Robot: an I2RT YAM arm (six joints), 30 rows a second.
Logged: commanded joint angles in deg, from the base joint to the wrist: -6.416, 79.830, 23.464, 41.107, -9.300, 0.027; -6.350, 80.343, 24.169, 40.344, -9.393, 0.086; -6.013, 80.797, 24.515, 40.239, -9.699, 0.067; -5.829, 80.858, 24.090, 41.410, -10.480, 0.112; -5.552, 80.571, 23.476, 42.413, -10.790, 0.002; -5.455, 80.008, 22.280, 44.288, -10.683, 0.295; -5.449, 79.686, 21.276, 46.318, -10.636, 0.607; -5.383, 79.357, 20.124, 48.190, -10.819, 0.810; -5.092, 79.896, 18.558, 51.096, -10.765, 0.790; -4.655, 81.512, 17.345, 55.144, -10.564, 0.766; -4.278, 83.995, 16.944, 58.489, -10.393, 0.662; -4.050, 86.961, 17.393, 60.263, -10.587, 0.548; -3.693, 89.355, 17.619, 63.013, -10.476, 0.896; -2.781, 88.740, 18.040, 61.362, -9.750, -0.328; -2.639, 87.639, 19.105, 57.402, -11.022, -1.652; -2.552, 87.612, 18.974, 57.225, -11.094, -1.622; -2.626, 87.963, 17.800, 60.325, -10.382, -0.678; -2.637, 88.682, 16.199, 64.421, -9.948, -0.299; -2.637, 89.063, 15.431, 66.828, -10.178, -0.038; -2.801, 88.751, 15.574, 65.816, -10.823, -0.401; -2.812, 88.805, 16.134, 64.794, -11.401, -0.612
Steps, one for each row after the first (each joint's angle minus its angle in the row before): 0.066, 0.513, 0.705, -0.763, -0.093, 0.059; 0.337, 0.454, 0.346, -0.105, -0.306, -0.019; 0.184, 0.061, -0.425, 1.171, -0.781, 0.045; 0.277, -0.287, -0.614, 1.003, -0.310, -0.110; 0.097, -0.563, -1.196, 1.875, 0.107, 0.293; 0.006, -0.322, -1.004, 2.030, 0.047, 0.312; 0.066, -0.329, -1.152, 1.872, -0.183, 0.203; 0.291, 0.539, -1.566, 2.906, 0.054, -0.020; 0.437, 1.616, -1.213, 4.048, 0.201, -0.024; 0.377, 2.483, -0.401, 3.345, 0.171, -0.104; 0.228, 2.966, 0.449, 1.774, -0.194, -0.114; 0.357, 2.394, 0.226, 2.750, 0.111, 0.348; 0.912, -0.615, 0.421, -1.651, 0.726, -1.224; 0.142, -1.101, 1.065, -3.960, -1.272, -1.324; 0.087, -0.027, -0.131, -0.177, -0.072, 0.030; -0.074, 0.351, -1.174, 3.100, 0.712, 0.944; -0.011, 0.719, -1.601, 4.096, 0.434, 0.379; 0.000, 0.381, -0.768, 2.407, -0.230, 0.261; -0.164, -0.312, 0.143, -1.012, -0.645, -0.363; -0.011, 0.054, 0.560, -1.022, -0.578, -0.211
